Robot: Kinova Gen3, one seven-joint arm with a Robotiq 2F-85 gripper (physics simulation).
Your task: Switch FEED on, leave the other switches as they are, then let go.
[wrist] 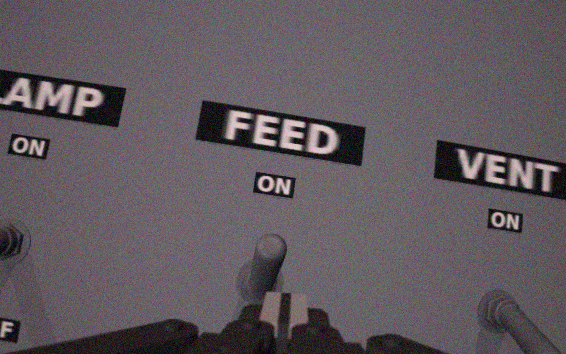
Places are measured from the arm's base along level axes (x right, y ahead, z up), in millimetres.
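Pixels of known places: gripper, fingertip midpoint: (284, 321).
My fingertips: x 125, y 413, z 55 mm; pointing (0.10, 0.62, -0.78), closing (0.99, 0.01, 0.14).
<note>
For each thing: its top centre in the pictures, then the offset to it from my fingertips. "spot": a spot on its surface instead.
- FEED switch lever, surface spot: (267, 265) spot: dx -8, dy +22, dz -3 mm
- FEED label, top centre: (283, 125) dx -7, dy +98, dz -5 mm
- mark, surface spot: (274, 185) spot: dx -7, dy +75, dz -23 mm
- VENT switch lever, surface spot: (528, 327) spot: dx +110, dy +18, dz -21 mm
- LAMP switch's nut, surface spot: (16, 241) spot: dx -121, dy +34, dz -40 mm
- grey panel, surface spot: (300, 50) spot: dx -4, dy +137, dz +11 mm
The FEED switch lever (267, 265) is a grey rounded stick below the FEED label (280, 133) and its ON mark (274, 185). Its tip points up toward the ON mark and out from the panel. My gripper (284, 321) is shut and empty, at the bottom of the view. Its pale fingertips are just below the lever and overlap the lower part of its base in the view; whether they touch it I cannot tell. The OFF mark of FEED does not show.
The VENT switch lever (528, 327) slants down to the right, below its label (501, 170). At the left edge, part of the LAMP switch's nut (16, 241) shows below its label (60, 98). The grey panel (300, 50) stretches behind everything.
</note>
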